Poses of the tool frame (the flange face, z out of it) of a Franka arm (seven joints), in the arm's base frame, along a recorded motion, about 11 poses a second.
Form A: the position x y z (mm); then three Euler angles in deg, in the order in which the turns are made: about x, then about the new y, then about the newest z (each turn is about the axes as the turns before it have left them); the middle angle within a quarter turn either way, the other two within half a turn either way.
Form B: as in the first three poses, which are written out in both.
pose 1, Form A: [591, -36, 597, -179.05, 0.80, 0.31]
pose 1, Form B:
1.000, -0.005, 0.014, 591
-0.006, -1.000, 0.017, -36
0.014, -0.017, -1.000, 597
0, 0, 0, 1

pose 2, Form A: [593, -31, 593, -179.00, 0.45, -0.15]
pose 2, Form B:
1.000, 0.003, 0.008, 593
0.002, -1.000, 0.017, -31
0.008, -0.017, -1.000, 593
0, 0, 0, 1

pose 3, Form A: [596, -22, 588, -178.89, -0.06, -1.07]
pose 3, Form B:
1.000, 0.019, -0.001, 596
0.019, -1.000, 0.019, -22
-0.001, -0.019, -1.000, 588
0, 0, 0, 1

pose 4, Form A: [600, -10, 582, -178.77, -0.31, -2.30]
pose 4, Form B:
0.999, 0.040, -0.005, 600
0.040, -0.999, 0.021, -10
-0.005, -0.022, -1.000, 582
0, 0, 0, 1

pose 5, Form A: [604, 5, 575, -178.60, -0.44, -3.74]
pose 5, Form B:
0.998, 0.065, -0.008, 604
0.065, -0.998, 0.024, 5
-0.006, -0.025, -1.000, 575
0, 0, 0, 1

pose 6, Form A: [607, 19, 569, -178.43, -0.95, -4.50]
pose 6, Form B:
0.997, 0.078, -0.017, 607
0.079, -0.997, 0.027, 19
-0.014, -0.029, -0.999, 569
0, 0, 0, 1

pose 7, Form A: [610, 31, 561, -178.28, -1.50, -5.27]
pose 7, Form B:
0.995, 0.092, -0.026, 610
0.093, -0.995, 0.030, 31
-0.023, -0.032, -0.999, 561
0, 0, 0, 1

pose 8, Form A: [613, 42, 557, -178.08, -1.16, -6.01]
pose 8, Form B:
0.994, 0.105, -0.020, 613
0.105, -0.994, 0.033, 42
-0.017, -0.035, -0.999, 557
0, 0, 0, 1

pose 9, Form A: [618, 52, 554, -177.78, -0.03, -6.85]
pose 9, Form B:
0.993, 0.119, -0.001, 618
0.119, -0.992, 0.039, 52
0.004, -0.039, -0.999, 554
0, 0, 0, 1

